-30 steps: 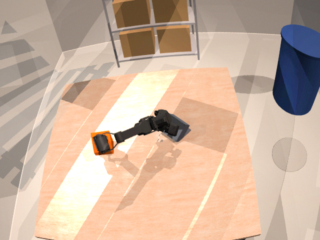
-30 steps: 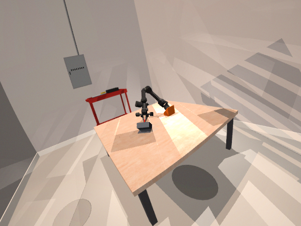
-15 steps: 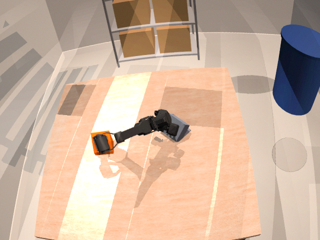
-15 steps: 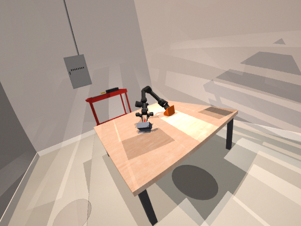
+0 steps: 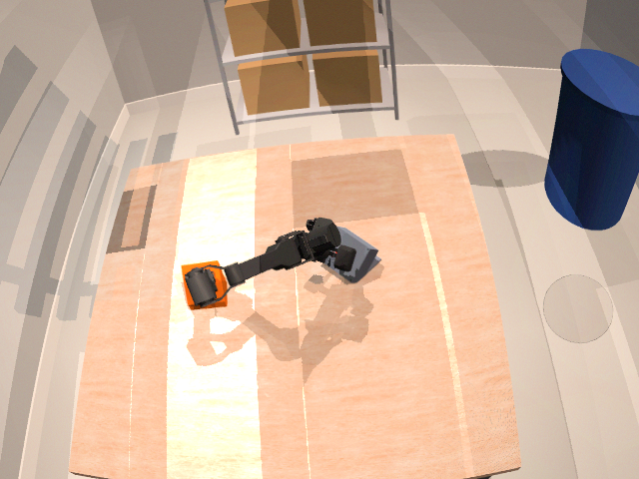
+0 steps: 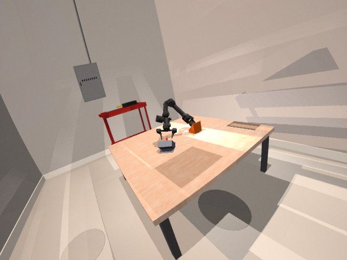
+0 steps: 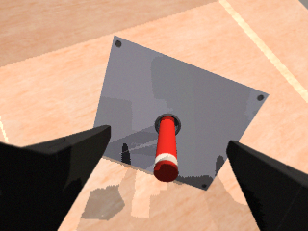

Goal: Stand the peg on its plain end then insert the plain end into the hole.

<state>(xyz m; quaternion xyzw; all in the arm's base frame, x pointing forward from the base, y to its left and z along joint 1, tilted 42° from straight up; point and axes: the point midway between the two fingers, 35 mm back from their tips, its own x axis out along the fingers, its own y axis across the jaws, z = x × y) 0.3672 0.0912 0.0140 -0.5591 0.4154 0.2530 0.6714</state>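
My gripper tip is now 1 cm to the left of the red peg and 1 cm past it. Round my gripper tip: grey sloped panel: 4 cm below, 2 cm to the left, 2 cm ahead.
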